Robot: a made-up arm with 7 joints.
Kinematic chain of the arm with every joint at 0, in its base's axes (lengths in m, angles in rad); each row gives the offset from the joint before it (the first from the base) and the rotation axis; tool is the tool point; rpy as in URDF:
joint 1: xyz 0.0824 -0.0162 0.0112 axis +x
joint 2: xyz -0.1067 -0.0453 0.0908 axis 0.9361 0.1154 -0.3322
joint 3: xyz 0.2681 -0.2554 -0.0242 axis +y
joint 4: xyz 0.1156 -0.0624 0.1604 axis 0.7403 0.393 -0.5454
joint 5: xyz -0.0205 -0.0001 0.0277 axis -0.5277 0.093 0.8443
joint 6: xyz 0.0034 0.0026 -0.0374 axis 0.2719 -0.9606 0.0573
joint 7: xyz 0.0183 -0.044 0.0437 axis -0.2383 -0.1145 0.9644
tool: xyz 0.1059 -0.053 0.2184 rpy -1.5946 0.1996 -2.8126
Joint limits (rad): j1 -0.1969..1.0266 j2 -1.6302..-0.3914 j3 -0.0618..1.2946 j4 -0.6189..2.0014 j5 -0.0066..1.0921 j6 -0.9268..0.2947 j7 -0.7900..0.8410
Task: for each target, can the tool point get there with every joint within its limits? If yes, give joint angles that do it. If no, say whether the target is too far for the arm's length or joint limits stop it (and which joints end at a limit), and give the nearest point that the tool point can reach.
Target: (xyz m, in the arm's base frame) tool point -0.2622 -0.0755 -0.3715
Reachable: no: joint limits stop it (at a limit: joint 1, joint 2, joint 3, joint 4, joint 5, joint 6) | nearest point 0.2239 -0.3206 -0.3363 | short by 0.546 m
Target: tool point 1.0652 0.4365 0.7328
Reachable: no: too far | nearest point 0.6942 0.2545 0.4747 | short by 0.487 m
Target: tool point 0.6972 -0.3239 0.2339
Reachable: yes | joints 0.2274 -0.9174 0.6816 1.3402 0.5978 -0.7400 0.0967
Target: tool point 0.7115 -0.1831 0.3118
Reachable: yes | joints 0.7039 -0.9083 0.5927 0.1288 0.3936 -0.3469 0.2563
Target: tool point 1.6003 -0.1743 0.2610
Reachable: no: too far | nearest point 0.7996 -0.1811 0.2718 | short by 0.801 m
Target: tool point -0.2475 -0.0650 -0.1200
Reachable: no: joint limits stop it (at a limit: joint 1, joint 2, joint 3, joint 4, joint 5, joint 7) | nearest point 0.1252 0.2392 0.0915 | short by 0.526 m
